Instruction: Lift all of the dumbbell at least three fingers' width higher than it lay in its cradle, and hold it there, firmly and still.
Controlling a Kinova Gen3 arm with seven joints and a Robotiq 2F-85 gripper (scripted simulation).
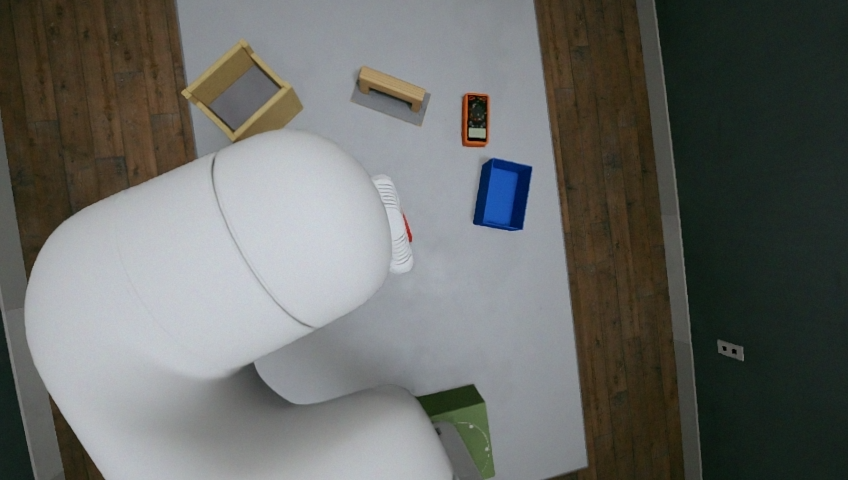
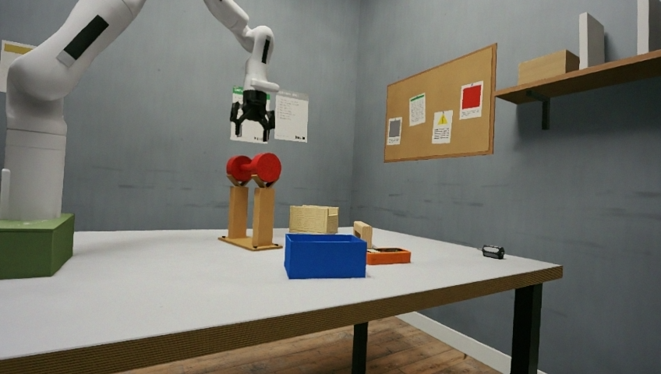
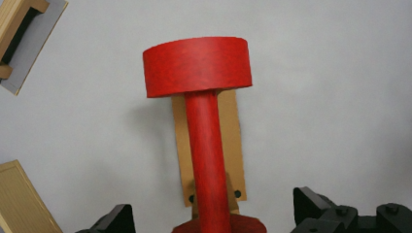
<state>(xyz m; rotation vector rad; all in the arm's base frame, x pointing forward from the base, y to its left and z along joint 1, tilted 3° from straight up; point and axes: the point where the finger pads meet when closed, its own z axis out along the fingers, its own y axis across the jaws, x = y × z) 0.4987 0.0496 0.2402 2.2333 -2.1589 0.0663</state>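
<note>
Right now the red dumbbell is 100 mm below my hand and 10 mm to the right of it. Also, from my hand: wooden box 360 mm ahead, 280 mm below, 120 mm to the left; orange multimeter 390 mm to the right, 320 mm below, 200 mm ahead; cradle 230 mm below, 10 mm to the right.
</note>
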